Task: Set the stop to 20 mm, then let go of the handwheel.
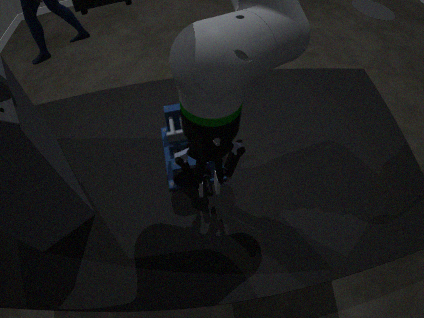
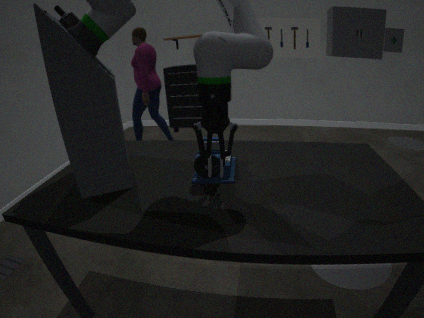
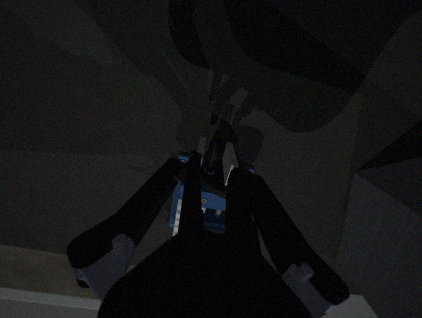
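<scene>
A small blue fixture with a white scale strip sits on the dark table. Its dark handwheel is at the end nearest the table's front. My gripper points straight down over that end, fingertips at handwheel height. The fingers are nearly shut with a narrow gap and nothing is gripped between them. The scene is very dim, and the arm hides the stop and most of the scale.
A tall grey slanted block stands on the table's left side. A person walks behind the table near a dark drawer cabinet. Tools and a wall cabinet hang at the back.
</scene>
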